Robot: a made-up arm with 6 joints. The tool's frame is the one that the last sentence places.
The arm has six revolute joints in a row. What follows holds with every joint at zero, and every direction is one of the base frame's. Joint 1 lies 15 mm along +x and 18.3 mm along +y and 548.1 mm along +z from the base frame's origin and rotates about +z. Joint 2 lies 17.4 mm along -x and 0.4 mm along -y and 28.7 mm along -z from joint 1 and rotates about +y. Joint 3 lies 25.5 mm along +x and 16.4 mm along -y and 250.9 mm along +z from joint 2 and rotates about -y. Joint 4 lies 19.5 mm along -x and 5.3 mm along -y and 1.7 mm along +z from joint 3 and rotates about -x. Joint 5 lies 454.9 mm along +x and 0.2 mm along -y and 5.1 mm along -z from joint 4 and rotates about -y. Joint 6 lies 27.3 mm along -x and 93.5 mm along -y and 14.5 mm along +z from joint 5 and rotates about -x. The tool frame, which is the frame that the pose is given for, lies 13.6 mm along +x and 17.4 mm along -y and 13.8 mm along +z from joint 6; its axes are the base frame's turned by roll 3.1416, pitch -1.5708 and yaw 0 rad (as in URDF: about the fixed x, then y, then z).
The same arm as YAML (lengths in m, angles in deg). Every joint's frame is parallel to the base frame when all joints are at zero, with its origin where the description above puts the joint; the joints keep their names.
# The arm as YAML. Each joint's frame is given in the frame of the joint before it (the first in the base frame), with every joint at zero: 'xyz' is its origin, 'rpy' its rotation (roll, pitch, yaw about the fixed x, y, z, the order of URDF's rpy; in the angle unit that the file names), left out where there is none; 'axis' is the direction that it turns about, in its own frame. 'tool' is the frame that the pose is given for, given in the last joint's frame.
units:
  length: m
  angle: deg
joints:
  - name: joint 1
    type: revolute
    origin:
      xyz: [0.015, 0.0183, 0.5481]
    axis: "+z"
  - name: joint 2
    type: revolute
    origin:
      xyz: [-0.0174, -0.0004, -0.0287]
    axis: "+y"
  - name: joint 3
    type: revolute
    origin:
      xyz: [0.0255, -0.0164, 0.2509]
    axis: "-y"
  - name: joint 4
    type: revolute
    origin:
      xyz: [-0.0195, -0.0053, 0.0017]
    axis: "-x"
  - name: joint 5
    type: revolute
    origin:
      xyz: [0.4549, -0.0002, -0.0051]
    axis: "-y"
  - name: joint 6
    type: revolute
    origin:
      xyz: [-0.0273, -0.0935, 0.0145]
    axis: "-x"
tool:
  origin:
    xyz: [0.0136, -0.0174, 0.0138]
    rpy: [-180.0, -90.0, 0.0]

